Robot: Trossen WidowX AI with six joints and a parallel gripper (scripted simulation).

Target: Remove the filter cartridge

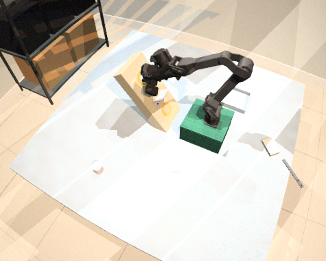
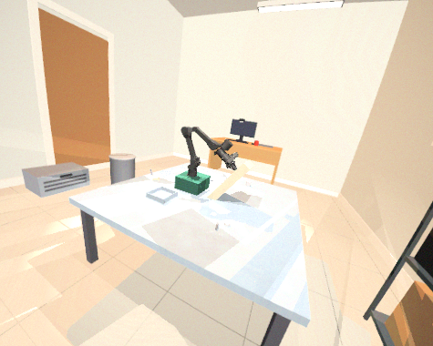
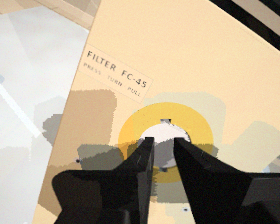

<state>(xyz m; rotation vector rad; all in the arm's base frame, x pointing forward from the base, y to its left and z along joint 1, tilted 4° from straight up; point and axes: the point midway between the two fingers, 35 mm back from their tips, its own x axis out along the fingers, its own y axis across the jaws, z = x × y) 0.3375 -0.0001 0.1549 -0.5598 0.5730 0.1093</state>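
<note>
My gripper tip is 1 cm short of the round filter cartridge and 1 cm above it. The rest, counted from my gripper tip: cream service panel: 8 cm below, 4 cm behind; then flat card: 69 cm behind, 22 cm below, 4 cm to the right; then tray: 43 cm behind, 27 cm to the right, 22 cm below.
</note>
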